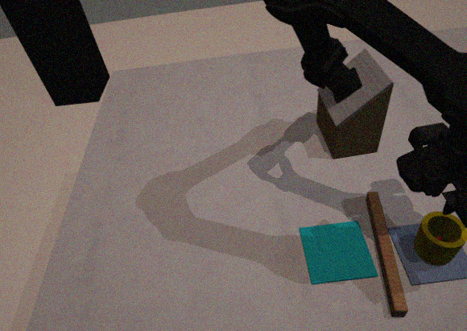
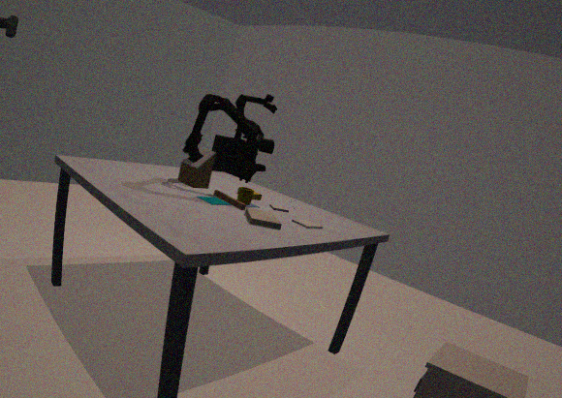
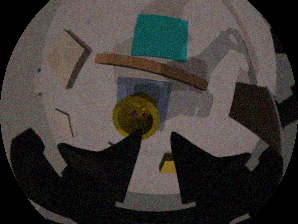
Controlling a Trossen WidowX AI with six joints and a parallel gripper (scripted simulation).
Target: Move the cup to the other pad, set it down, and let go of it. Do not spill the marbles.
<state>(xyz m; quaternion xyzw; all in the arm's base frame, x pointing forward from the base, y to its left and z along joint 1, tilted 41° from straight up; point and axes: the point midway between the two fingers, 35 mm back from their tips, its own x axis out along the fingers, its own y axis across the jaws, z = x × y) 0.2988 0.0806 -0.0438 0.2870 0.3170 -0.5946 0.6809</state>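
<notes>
Now: gripper tip 30 mm short of the yellow cup and 60 mm above it. From my gripper tip the other things lie so: wooden bar (20 mm ahead, 80 mm to the right, 90 mm below); teal pad (20 mm ahead, 170 mm to the right, 110 mm below).
</notes>
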